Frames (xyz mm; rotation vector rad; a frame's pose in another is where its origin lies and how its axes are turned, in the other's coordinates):
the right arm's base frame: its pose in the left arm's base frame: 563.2 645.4 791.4 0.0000 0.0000 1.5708
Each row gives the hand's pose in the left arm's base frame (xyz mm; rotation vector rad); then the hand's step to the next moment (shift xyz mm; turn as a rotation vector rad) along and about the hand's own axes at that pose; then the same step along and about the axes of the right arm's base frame.
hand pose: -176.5 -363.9 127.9 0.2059 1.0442 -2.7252
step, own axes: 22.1 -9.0 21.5 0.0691 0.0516 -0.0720
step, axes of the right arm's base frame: -11.2 24.8 17.1 0.0006 0.0501 -0.1005
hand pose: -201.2 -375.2 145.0 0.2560 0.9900 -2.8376
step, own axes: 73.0 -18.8 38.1 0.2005 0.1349 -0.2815
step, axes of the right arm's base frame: -13.8 79.1 26.1 0.0588 0.1395 -0.3387
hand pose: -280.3 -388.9 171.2 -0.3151 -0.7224 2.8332
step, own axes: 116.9 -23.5 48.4 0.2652 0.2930 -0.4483
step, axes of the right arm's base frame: 27.1 120.9 34.9 0.0132 0.1813 -0.5693
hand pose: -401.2 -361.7 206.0 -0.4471 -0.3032 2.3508
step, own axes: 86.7 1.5 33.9 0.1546 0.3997 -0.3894
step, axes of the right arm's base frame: 55.7 73.9 10.4 -0.1451 0.1940 -0.5260
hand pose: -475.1 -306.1 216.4 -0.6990 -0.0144 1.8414
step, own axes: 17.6 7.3 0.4 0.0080 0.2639 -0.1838
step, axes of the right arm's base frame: 12.5 10.2 -10.1 -0.1539 0.1422 -0.2441
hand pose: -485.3 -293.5 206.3 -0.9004 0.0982 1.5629
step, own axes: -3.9 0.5 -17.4 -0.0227 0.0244 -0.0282
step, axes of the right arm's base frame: -12.7 -7.6 -9.9 -0.0392 0.0095 -0.0166
